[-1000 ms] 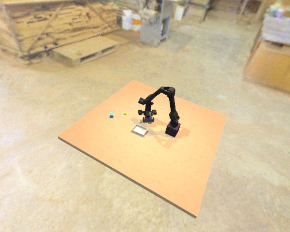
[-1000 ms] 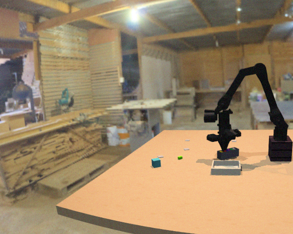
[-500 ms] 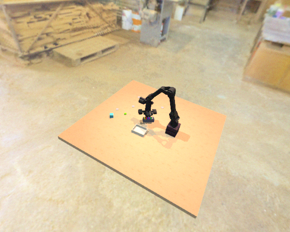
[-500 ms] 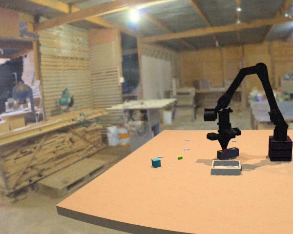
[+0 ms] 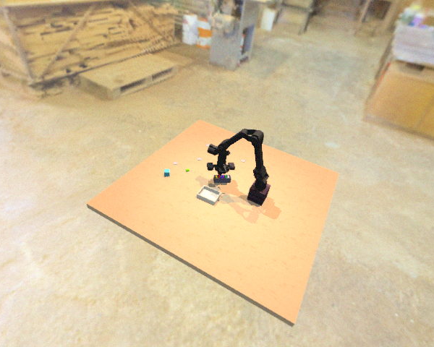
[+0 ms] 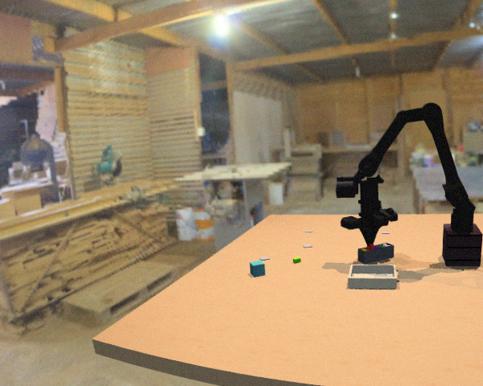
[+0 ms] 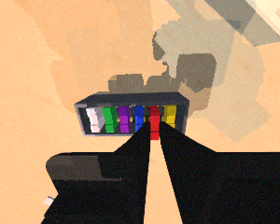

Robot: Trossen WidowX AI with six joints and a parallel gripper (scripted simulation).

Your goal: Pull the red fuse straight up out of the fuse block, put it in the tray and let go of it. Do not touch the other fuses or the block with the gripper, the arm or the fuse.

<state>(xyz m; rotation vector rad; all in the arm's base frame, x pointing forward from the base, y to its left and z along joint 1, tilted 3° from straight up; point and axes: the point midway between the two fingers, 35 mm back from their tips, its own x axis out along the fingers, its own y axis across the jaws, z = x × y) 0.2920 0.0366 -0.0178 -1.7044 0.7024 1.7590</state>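
The blue fuse is 3 cm below my gripper tip, 1 cm to the right of it and 1 cm behind it. Also, from my gripper tip: grey tray (17 cm to the left, 5 cm below, 4 cm behind); then yellow fuse (3 cm below, 1 cm to the left, 1 cm ahead); then red fuse (1 cm below).
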